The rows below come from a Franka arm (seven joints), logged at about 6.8 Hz.
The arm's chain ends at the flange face. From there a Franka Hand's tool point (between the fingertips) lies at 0.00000 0.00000 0.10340 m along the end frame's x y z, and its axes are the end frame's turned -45 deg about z.
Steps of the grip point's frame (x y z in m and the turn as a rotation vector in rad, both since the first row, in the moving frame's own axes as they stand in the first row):
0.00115 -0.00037 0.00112 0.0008 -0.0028 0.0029
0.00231 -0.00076 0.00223 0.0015 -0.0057 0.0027
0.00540 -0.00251 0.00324 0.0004 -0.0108 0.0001
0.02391 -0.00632 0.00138 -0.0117 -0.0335 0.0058
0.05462 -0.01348 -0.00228 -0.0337 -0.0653 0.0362
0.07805 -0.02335 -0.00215 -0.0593 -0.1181 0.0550
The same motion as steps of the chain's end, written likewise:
0.00081 -0.00122 0.00112 -0.0014 -0.0025 0.0029
0.00162 -0.00248 0.00223 -0.0030 -0.0051 0.0027
0.00286 -0.00635 0.00325 -0.0074 -0.0079 0.0001
0.01404 -0.02468 0.00145 -0.0320 -0.0154 0.0058
0.03153 -0.05534 -0.00200 -0.0700 -0.0223 0.0362
0.04332 -0.08451 -0.00125 -0.1254 -0.0416 0.0550

